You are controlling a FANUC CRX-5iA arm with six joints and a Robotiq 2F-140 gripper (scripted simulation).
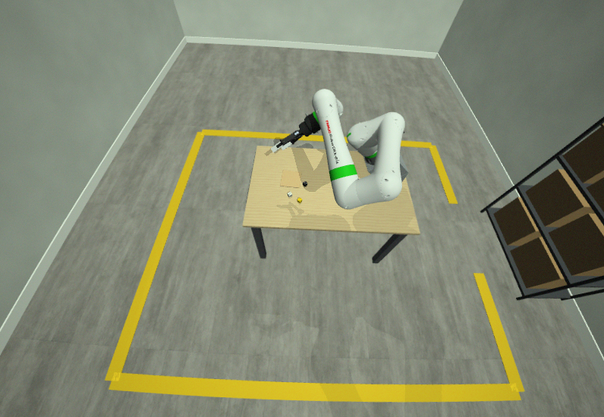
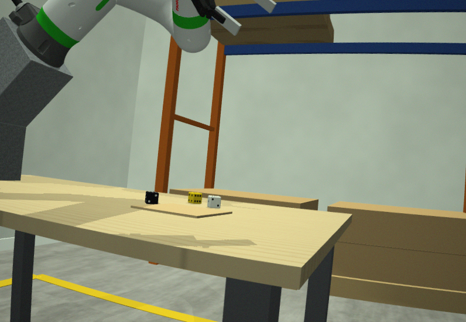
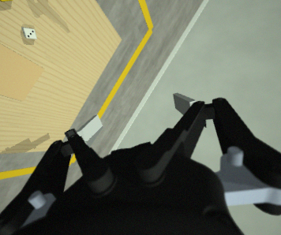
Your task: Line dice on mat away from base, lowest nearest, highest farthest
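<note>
Right now the yellow die is 120 mm behind my hand, 100 mm to the left of it and 410 mm below it. From my hand the other things lie so: black die (180 mm behind, 30 mm to the right, 410 mm below); then tan mat (90 mm behind, 90 mm to the right, 420 mm below); then white die (60 mm behind, 40 mm to the left, 410 mm below).
</note>
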